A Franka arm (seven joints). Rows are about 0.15 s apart.
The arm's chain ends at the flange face. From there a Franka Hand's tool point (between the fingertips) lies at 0.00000 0.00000 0.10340 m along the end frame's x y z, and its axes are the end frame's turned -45 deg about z.
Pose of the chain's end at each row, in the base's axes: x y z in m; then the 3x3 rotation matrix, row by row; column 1 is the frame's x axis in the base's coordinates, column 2 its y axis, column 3 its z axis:
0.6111, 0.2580, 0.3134; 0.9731, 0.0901, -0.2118; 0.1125, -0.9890, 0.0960; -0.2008, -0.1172, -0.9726
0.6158, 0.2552, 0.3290; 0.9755, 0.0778, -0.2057; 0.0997, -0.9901, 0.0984; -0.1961, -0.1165, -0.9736
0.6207, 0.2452, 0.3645; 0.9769, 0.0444, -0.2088; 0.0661, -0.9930, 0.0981; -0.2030, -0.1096, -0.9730
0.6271, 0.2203, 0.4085; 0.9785, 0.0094, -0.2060; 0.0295, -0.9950, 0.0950; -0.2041, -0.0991, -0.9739
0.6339, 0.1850, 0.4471; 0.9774, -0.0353, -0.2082; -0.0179, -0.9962, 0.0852; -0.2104, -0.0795, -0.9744
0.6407, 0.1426, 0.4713; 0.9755, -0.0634, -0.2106; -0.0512, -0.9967, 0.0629; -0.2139, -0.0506, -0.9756
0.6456, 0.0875, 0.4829; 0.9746, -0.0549, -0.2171; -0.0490, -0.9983, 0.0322; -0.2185, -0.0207, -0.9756
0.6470, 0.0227, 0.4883; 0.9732, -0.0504, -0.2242; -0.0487, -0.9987, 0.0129; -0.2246, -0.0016, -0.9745
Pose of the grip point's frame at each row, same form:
0.5892, 0.2679, 0.2128; 0.6244, 0.7518, -0.2118; 0.7789, -0.6198, 0.0960; -0.0591, -0.2249, -0.9726
0.5945, 0.2654, 0.2283; 0.6348, 0.7448, -0.2057; 0.7706, -0.6296, 0.0984; -0.0563, -0.2210, -0.9736
0.5991, 0.2553, 0.2639; 0.6594, 0.7222, -0.2088; 0.7489, -0.6554, 0.0981; -0.0660, -0.2210, -0.9730
0.6058, 0.2301, 0.3078; 0.6853, 0.6986, -0.2060; 0.7244, -0.6827, 0.0950; -0.0742, -0.2144, -0.9739
0.6124, 0.1938, 0.3463; 0.7161, 0.6662, -0.2082; 0.6918, -0.7171, 0.0852; -0.0926, -0.2050, -0.9744
0.6189, 0.1491, 0.3704; 0.7346, 0.6450, -0.2106; 0.6686, -0.7410, 0.0629; -0.1155, -0.1870, -0.9756
0.6232, 0.0908, 0.3820; 0.7280, 0.6503, -0.2171; 0.6713, -0.7406, 0.0322; -0.1399, -0.1691, -0.9756
0.6238, 0.0240, 0.3875; 0.7238, 0.6525, -0.2242; 0.6718, -0.7406, 0.0129; -0.1577, -0.1599, -0.9745

